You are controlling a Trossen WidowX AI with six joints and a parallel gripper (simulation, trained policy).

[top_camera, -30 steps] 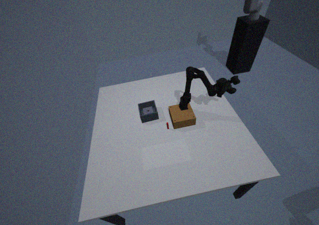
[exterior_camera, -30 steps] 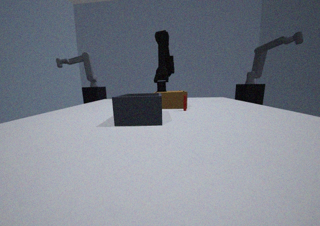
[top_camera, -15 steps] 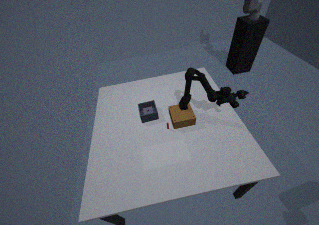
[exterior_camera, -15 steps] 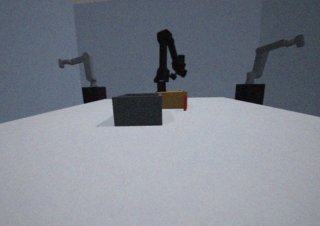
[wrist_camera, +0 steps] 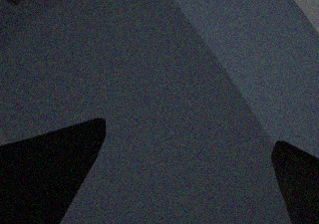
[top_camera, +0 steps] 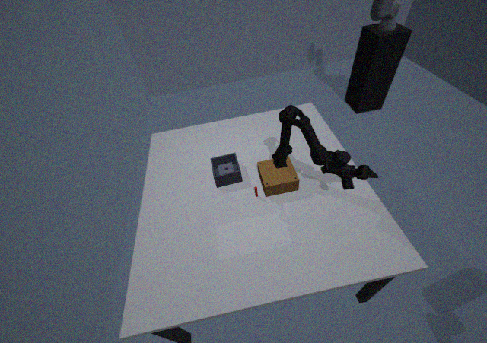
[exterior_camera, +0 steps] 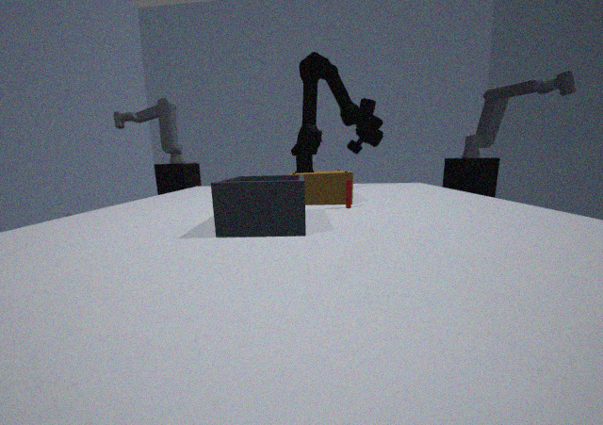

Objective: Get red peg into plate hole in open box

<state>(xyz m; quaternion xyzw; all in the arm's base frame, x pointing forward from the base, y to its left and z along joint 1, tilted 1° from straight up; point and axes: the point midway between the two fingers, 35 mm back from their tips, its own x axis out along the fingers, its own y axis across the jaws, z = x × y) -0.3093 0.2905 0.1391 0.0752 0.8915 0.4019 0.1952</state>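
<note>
My gripper tip is now 510 mm short of the red peg, 180 mm above it and 170 mm to the left of it. From my gripper tip the other things lie so: dark grey box 660 mm ahead, 370 mm to the right, 200 mm below.
</note>
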